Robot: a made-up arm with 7 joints. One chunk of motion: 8 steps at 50 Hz.
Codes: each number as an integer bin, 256 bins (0 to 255) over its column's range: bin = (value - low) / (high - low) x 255, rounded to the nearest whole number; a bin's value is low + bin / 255 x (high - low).
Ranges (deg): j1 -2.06..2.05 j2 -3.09..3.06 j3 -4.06..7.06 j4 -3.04..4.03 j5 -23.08..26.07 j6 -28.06..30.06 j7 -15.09..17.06
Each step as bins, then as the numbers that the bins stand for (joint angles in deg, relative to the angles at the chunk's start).
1 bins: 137 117 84 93 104 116 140
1 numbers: 0.15 -0.27 -0.40 -0.46 -3.03 -1.62 2.56
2 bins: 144 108 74 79 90 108 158
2 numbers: 0.26 -0.49 -0.83 -0.85 -5.73 -3.44 4.83
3 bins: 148 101 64 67 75 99 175
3 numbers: 0.33 -0.65 -1.27 -1.18 -8.62 -5.50 6.97
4 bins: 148 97 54 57 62 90 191
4 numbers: 0.33 -0.75 -1.71 -1.46 -11.13 -7.55 8.99
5 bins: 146 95 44 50 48 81 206
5 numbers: 0.29 -0.80 -2.14 -1.65 -13.83 -9.60 10.88
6 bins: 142 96 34 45 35 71 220
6 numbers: 0.23 -0.77 -2.58 -1.79 -16.33 -11.88 12.65
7 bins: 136 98 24 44 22 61 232
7 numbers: 0.13 -0.73 -3.01 -1.82 -18.84 -14.16 14.16
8 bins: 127 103 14 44 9 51 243
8 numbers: -0.01 -0.61 -3.45 -1.82 -21.35 -16.44 15.55
